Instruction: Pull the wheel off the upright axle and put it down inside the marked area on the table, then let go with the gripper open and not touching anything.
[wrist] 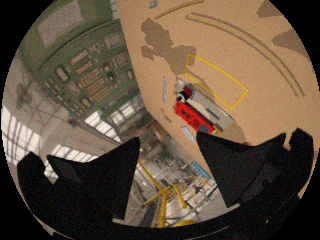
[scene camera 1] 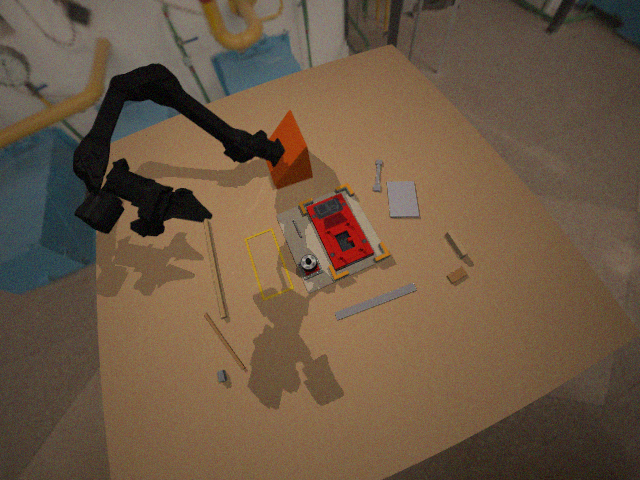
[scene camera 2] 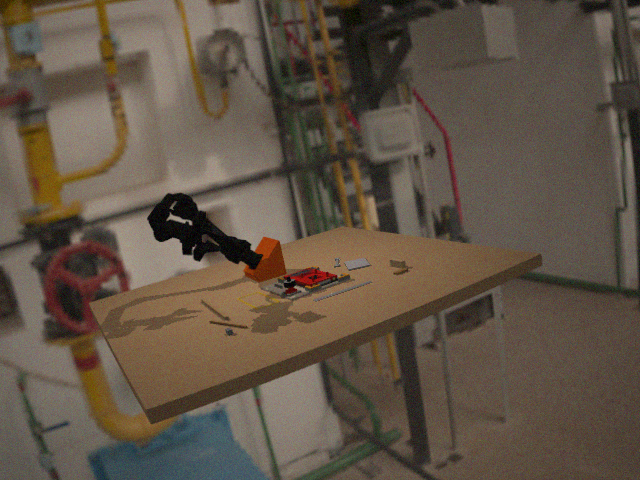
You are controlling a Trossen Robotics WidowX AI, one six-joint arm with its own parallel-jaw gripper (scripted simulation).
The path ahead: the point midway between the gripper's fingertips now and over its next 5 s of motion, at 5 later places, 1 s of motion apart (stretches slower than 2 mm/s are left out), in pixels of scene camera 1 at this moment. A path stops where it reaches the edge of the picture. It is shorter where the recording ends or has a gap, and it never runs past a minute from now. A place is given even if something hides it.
The gripper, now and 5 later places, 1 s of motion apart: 208,218; 299,252; 308,262; 307,259; 304,255; 260,248
